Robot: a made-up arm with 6 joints.
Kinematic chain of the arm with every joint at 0, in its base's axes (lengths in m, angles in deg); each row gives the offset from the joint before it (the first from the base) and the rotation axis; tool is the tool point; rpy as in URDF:
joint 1: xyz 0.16 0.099 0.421 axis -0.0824 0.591 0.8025
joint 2: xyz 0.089 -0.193 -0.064 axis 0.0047 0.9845 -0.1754
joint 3: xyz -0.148 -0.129 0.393 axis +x
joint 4: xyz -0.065 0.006 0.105 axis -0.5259 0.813 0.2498
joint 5: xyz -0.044 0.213 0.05 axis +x
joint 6: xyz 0 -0.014 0.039 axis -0.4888 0.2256 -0.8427
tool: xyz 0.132 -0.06 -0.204 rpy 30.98 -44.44 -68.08
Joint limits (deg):
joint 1: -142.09..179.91
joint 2: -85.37..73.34
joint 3: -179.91..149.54
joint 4: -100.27..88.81
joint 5: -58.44..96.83
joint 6: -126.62..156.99
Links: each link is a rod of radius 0.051 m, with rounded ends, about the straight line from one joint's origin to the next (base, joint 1, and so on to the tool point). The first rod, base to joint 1, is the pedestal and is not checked.
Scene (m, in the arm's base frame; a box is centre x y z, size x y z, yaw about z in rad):
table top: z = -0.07
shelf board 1: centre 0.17 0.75 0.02 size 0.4 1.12 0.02 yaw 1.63
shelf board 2: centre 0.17 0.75 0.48 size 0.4 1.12 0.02 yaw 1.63
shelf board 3: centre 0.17 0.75 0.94 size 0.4 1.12 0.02 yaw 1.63
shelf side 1: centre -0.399 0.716 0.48 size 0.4 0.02 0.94 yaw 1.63
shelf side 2: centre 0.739 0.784 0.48 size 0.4 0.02 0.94 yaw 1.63
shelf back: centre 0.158 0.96 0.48 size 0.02 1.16 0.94 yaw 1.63
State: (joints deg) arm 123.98 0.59 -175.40 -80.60 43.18 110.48
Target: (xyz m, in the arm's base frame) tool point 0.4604 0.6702 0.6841
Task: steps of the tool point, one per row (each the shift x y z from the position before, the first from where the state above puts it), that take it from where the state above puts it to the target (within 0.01 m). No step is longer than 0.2 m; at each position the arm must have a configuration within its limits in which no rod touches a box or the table.
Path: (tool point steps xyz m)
1: -0.0506 -0.0458 -0.0375
2: -0.0692 -0.0511 -0.0220
3: -0.0876 -0.0452 0.0004
4: -0.1008 -0.0259 0.0261
5: -0.1031 0.0053 0.0506
6: -0.0910 0.0438 0.0695
7: -0.0624 0.0822 0.0792
8: -0.0197 0.1118 0.0783
9: 0.0323 0.1251 0.0679
10: 0.0855 0.1168 0.0502
11: 0.1305 0.0865 0.0298

